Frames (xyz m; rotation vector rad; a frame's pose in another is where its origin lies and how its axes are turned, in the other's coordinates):
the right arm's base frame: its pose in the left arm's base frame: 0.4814 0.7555 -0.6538 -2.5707 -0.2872 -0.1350
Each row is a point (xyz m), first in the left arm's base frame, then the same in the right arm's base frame.
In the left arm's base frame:
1: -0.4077 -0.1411 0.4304
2: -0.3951 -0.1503 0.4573
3: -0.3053 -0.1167 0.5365
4: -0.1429 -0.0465 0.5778
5: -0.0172 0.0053 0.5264
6: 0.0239 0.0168 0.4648
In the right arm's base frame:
1: -0.8558 -0.0142 -1.4273
2: -0.8410 -0.0174 -1.4545
3: -0.7356 -0.0648 -1.5004
4: -0.5590 -0.1065 -1.4920
5: -0.4355 -0.0942 -1.4162
6: -0.4030 -0.0629 -1.3564

